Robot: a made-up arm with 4 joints. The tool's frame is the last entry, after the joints.
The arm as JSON. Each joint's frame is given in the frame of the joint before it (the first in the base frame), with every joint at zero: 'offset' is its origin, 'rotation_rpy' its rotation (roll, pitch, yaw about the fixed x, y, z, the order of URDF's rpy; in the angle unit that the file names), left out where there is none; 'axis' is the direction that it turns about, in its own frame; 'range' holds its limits. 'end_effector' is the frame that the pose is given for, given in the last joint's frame.
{
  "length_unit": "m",
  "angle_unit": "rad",
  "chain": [
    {
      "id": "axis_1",
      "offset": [
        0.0,
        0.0,
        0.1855
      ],
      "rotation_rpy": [
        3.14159,
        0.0,
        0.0
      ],
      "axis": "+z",
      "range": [
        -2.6,
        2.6
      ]
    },
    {
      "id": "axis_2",
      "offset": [
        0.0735,
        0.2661,
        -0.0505
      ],
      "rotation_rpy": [
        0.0,
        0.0,
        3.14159
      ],
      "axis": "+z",
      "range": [
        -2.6,
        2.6
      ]
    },
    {
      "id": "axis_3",
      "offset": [
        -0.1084,
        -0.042,
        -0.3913
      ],
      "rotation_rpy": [
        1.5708,
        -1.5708,
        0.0
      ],
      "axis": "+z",
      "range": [
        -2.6,
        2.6
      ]
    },
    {
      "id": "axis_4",
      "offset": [
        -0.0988,
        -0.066,
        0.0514
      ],
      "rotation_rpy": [
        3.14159,
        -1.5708,
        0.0
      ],
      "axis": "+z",
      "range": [
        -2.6,
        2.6
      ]
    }
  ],
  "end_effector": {
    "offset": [
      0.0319,
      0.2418,
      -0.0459
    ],
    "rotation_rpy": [
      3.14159,
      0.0,
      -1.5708
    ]
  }
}
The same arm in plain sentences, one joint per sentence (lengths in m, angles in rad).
The arm has four revolute joints in a row. What follows holds with every joint at zero, and every direction is one of the base frame's. The first joint sits 0.1855 m along +z from the base frame's origin and turns about -z, from -2.6 to 2.6 rad. The second joint sits 0.0735 m along +x and 0.2661 m along -y and 0.0505 m along +z from the first joint and turns about -z, from -2.6 to 2.6 rad. The third joint sits 0.1084 m along +x and 0.042 m along -y and 0.3913 m along +z from the second joint and turns about -y, from -2.6 to 2.6 rad. The fourth joint sits 0.066 m along -x and 0.0514 m along -y and 0.0988 m along +z from the third joint and turns about -z, from -2.6 to 2.6 rad. The tool frame, which is the frame that the pose is given for, sits 0.2418 m along -x and 0.0319 m along -y and 0.0459 m along +z from the fourth joint; its axes are the base frame's turned by roll 0, pitch 0 and yaw 0 rad (as in URDF: about the fixed x, then y, then z).
